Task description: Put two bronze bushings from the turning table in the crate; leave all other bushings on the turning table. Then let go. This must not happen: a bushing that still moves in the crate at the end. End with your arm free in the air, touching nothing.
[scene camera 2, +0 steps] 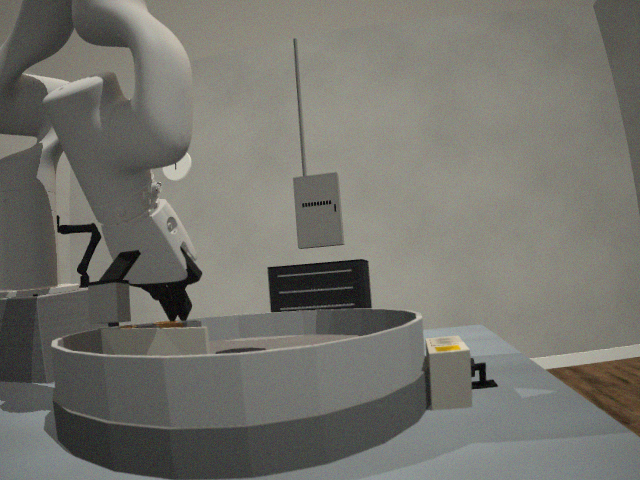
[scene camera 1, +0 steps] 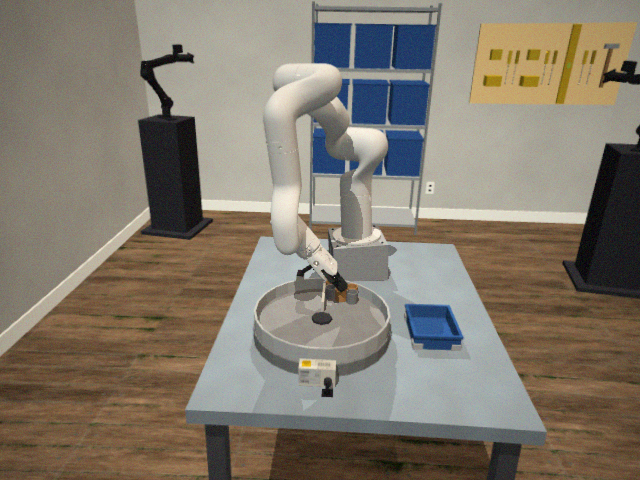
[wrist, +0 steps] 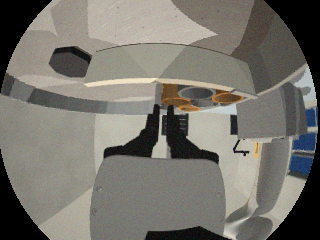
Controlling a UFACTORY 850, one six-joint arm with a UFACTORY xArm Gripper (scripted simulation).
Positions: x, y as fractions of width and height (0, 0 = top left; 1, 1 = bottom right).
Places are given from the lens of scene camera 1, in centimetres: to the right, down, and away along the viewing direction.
blue crate (scene camera 1: 0.68, 0.68): 37, 29, 163
turning table (scene camera 1: 0.46, 0.66): -8, 25, 157
